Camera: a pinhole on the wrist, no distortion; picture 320 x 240 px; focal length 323.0 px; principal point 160.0 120.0 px. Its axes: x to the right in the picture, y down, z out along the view. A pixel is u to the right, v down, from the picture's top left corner.
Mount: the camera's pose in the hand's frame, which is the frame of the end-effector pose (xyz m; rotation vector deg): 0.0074 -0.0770 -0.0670 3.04 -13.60 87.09
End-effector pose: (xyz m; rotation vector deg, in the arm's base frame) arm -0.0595 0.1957 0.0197 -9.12 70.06 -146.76
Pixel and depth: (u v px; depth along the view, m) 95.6 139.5 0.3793
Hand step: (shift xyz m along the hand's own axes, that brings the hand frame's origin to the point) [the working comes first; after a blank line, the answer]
In the camera's frame: -0.0756 0.0229 0.3793

-0.0637 -0.2190 0.2864
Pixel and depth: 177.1 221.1 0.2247
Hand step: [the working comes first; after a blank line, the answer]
In the camera's frame: 0.0119 0.0703 0.2247

-0.0892 -0.1024 0.1465
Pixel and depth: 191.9 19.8 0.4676
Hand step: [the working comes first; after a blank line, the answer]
In the camera's frame: 0.0462 -0.1451 0.4676

0.0962 -0.1246 0.4143
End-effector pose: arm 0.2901 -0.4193 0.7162 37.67 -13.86 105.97
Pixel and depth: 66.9 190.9 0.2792
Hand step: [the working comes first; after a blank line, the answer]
In the camera's frame: -0.0805 0.0613 0.2792

-0.0899 -0.2035 0.1835
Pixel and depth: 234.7 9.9 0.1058
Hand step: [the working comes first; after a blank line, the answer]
In the camera's frame: 0.0245 -0.0361 0.1058

0.0312 -0.0742 0.0449
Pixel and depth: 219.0 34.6 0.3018
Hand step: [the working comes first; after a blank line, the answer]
In the camera's frame: 0.0551 -0.0798 0.3018

0.0518 -0.0821 0.2468
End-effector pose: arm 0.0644 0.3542 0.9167 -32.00 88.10 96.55
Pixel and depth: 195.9 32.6 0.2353
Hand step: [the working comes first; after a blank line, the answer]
In the camera's frame: 0.0262 -0.0637 0.2353

0.0429 -0.0976 0.1747
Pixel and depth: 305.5 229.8 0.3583
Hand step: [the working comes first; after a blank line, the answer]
In the camera's frame: 0.1614 0.1218 0.3583

-0.1516 0.0229 0.2991
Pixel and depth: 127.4 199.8 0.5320
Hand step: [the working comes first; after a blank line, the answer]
In the camera's frame: -0.0537 0.1314 0.5320

-0.1892 -0.2193 0.4272
